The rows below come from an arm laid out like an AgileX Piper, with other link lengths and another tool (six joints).
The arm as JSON. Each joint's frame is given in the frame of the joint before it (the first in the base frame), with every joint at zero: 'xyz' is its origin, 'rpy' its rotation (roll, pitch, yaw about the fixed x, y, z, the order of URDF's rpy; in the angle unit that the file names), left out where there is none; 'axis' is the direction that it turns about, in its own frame. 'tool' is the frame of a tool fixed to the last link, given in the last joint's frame.
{
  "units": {
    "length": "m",
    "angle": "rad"
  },
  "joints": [
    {
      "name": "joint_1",
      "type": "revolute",
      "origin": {
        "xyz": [
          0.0,
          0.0,
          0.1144
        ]
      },
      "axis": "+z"
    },
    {
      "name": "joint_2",
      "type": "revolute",
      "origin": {
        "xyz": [
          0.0,
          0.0,
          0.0
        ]
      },
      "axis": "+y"
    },
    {
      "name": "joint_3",
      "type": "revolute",
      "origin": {
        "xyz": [
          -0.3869,
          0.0,
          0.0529
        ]
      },
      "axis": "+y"
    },
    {
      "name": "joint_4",
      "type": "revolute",
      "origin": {
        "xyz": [
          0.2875,
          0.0,
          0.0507
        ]
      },
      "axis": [
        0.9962,
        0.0,
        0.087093
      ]
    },
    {
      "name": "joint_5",
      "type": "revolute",
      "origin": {
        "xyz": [
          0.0,
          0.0,
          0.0
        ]
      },
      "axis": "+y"
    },
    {
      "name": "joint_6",
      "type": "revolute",
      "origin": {
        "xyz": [
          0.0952,
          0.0,
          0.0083
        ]
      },
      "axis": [
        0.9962,
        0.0,
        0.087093
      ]
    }
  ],
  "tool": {
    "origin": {
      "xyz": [
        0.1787,
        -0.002,
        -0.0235
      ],
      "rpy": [
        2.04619,
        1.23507,
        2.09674
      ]
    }
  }
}
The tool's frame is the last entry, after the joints.
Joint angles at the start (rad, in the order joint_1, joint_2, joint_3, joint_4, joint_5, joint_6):
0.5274 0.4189 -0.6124 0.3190 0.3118 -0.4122
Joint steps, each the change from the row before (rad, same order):
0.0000 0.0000 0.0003 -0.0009 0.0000 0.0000
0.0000 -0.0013 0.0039 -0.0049 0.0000 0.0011
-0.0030 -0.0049 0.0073 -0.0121 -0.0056 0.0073
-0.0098 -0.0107 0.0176 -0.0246 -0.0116 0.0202
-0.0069 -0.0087 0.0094 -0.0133 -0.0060 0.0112
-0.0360 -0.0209 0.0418 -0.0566 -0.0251 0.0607
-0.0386 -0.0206 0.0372 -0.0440 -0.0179 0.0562
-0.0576 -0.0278 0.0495 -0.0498 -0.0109 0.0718
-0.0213 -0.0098 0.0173 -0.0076 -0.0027 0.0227
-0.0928 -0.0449 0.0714 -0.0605 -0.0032 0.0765
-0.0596 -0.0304 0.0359 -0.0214 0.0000 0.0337
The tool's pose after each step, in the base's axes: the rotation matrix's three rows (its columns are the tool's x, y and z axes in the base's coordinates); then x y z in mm. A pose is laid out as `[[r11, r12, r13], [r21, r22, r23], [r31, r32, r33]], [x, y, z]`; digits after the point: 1 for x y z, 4 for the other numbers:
[[-0.3210, -0.5706, 0.7558], [-0.0036, 0.7988, 0.6015], [-0.9471, 0.1904, -0.2585]], [172.1, 123.2, 382.0]
[[-0.3215, -0.5694, 0.7565], [-0.0075, 0.8005, 0.5993], [-0.9469, 0.1871, -0.2616]], [172.2, 122.7, 380.1]
[[-0.3179, -0.5637, 0.7624], [-0.0070, 0.8054, 0.5926], [-0.9481, 0.1830, -0.2600]], [172.9, 120.6, 378.3]
[[-0.3146, -0.5482, 0.7749], [-0.0017, 0.8167, 0.5770], [-0.9492, 0.1802, -0.2579]], [174.4, 115.8, 373.5]
[[-0.3105, -0.5390, 0.7830], [0.0030, 0.8231, 0.5678], [-0.9506, 0.1787, -0.2540]], [174.7, 112.7, 371.5]
[[-0.3133, -0.4908, 0.8130], [0.0267, 0.8512, 0.5242], [-0.9493, 0.1859, -0.2536]], [179.5, 100.7, 358.6]
[[-0.3184, -0.4437, 0.8377], [0.0548, 0.8736, 0.4836], [-0.9464, 0.1999, -0.2538]], [182.6, 89.8, 346.6]
[[-0.3333, -0.3760, 0.8646], [0.0935, 0.8993, 0.4272], [-0.9382, 0.2232, -0.2646]], [185.1, 75.4, 327.4]
[[-0.3406, -0.3522, 0.8717], [0.1130, 0.9051, 0.4099], [-0.9334, 0.2382, -0.2685]], [185.4, 71.0, 320.5]
[[-0.3526, -0.2461, 0.9028], [0.1585, 0.9352, 0.3168], [-0.9222, 0.2548, -0.2907]], [185.9, 48.8, 290.5]
[[-0.3490, -0.1825, 0.9192], [0.1914, 0.9463, 0.2606], [-0.9174, 0.2669, -0.2953]], [184.3, 36.0, 276.4]

